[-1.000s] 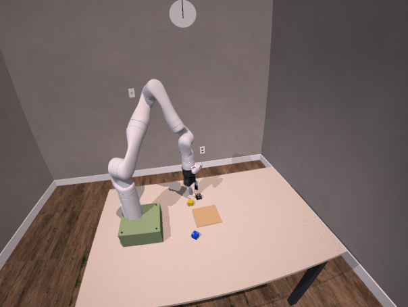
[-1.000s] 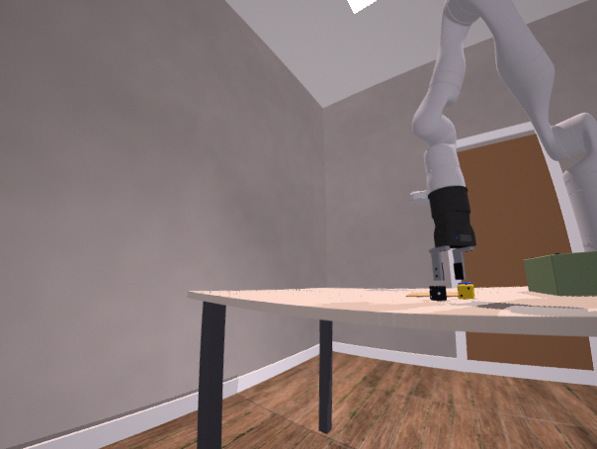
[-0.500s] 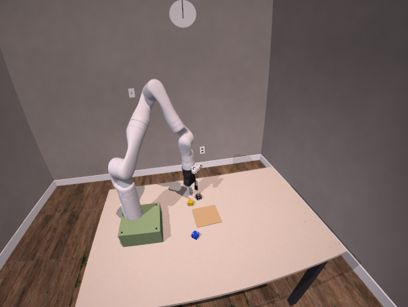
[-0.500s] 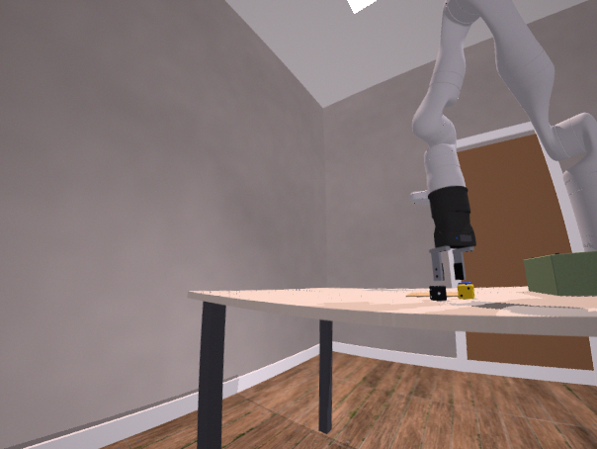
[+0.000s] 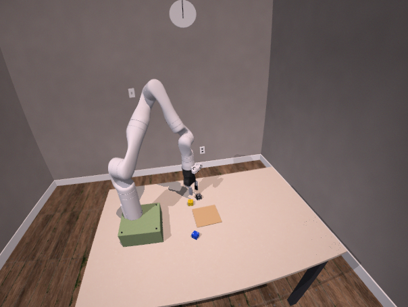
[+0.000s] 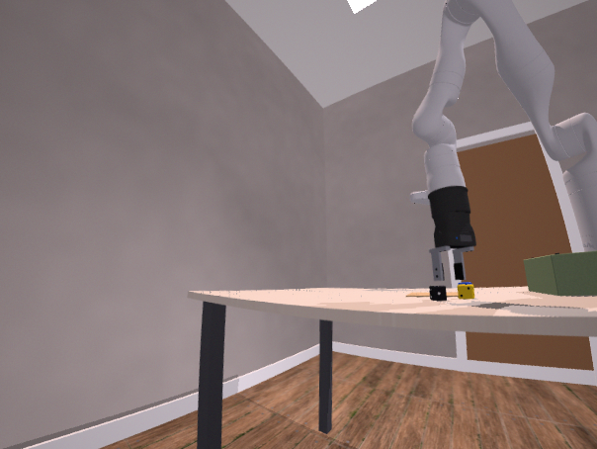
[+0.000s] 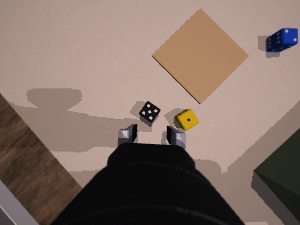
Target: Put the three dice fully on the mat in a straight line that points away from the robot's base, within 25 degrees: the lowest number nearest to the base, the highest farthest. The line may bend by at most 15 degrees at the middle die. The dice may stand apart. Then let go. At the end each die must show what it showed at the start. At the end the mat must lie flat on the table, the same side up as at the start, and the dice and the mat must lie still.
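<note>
The black die lies 4 cm below my hand, 3 cm ahead of it and 2 cm to the right of it. The rest, counted from my hand: yellow die: 6 cm to the right, 4 cm below, 3 cm behind; then tan mat: 17 cm to the right, 6 cm below, 5 cm ahead; then blue die: 31 cm to the right, 4 cm below, 2 cm behind.
</note>
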